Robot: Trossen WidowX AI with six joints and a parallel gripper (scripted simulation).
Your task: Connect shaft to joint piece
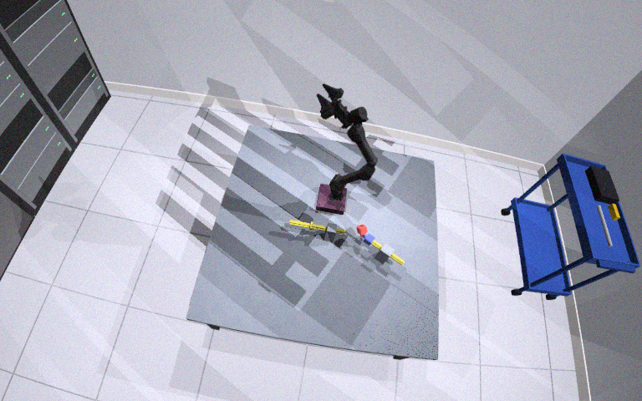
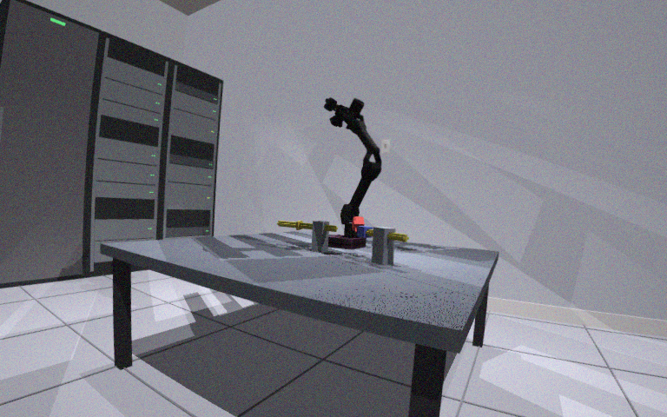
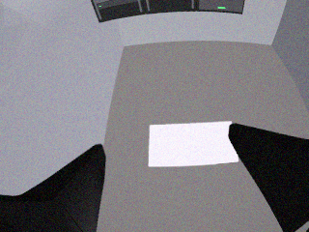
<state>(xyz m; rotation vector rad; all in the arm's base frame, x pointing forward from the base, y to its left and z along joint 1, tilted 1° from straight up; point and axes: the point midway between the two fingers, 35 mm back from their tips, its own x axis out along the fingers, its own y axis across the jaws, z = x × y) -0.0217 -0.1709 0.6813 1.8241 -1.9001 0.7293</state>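
My gripper tip is 62 cm above the red joint piece, 39 cm to the right of it and 25 cm short of it.
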